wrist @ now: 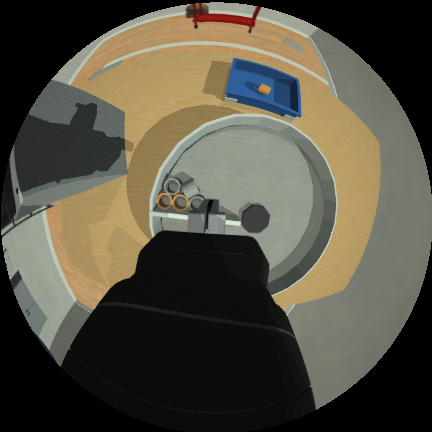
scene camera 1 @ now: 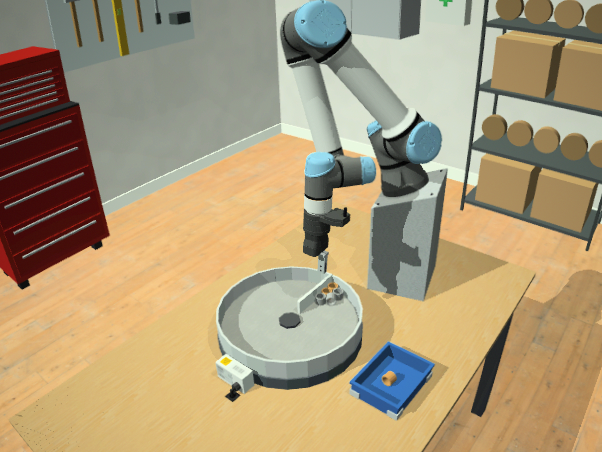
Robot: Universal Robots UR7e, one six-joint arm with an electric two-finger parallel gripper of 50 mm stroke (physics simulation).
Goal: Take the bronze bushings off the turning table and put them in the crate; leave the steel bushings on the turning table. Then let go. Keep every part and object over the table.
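Places are measured from the arm's base along level axes (x ahead, y left, z up), in centimetres.
Pixels of known places: gripper, fingertip midpoint: [wrist: 210, 208] [scene camera 1: 322, 271]; arm's base at its link origin: [scene camera 1: 405, 186].
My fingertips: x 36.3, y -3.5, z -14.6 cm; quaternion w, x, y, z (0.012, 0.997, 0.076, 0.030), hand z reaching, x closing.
Note:
Ahead of a thing's pixels: the offset from my fingertips to its top centre. "spot": to the spot under its first point.
My gripper [scene camera 1: 322, 269] [wrist: 210, 208] is shut and empty, pointing down above the turning table [scene camera 1: 300, 371] [wrist: 250, 155], over the divider wall. Two bronze bushings stand side by side near the rim: one bronze bushing @(spot: dz -12.4, dx -9.5, dy -3.6 cm) [scene camera 1: 333, 285] [wrist: 164, 201], and another bronze bushing [scene camera 1: 326, 290] [wrist: 180, 202] beside it. Steel bushings crowd next to them: one upright [wrist: 172, 185], one on its side @(spot: dz -10.8, dx -3.8, dy +0.8 cm) [wrist: 190, 185], and one upright steel bushing [scene camera 1: 320, 299] [wrist: 196, 202] partly hidden by the fingers in the wrist view. A bronze bushing @(dz -15.6, dx +7.2, dy +30.0 cm) [scene camera 1: 389, 378] [wrist: 264, 89] lies on its side in the blue crate @(dz -14.2, dx +7.2, dy +30.9 cm) [scene camera 1: 373, 400] [wrist: 259, 105].
A thin divider wall [scene camera 1: 311, 294] [wrist: 171, 215] runs beside the bushings. A dark hub @(dz -13.1, dx +10.5, dy -3.5 cm) [scene camera 1: 289, 320] [wrist: 255, 218] is at the turning table's middle. A white control box @(dz -13.4, dx +33.7, dy -1.8 cm) [scene camera 1: 235, 373] stands at its front left. The arm's grey pedestal [scene camera 1: 400, 250] [wrist: 110, 120] is behind.

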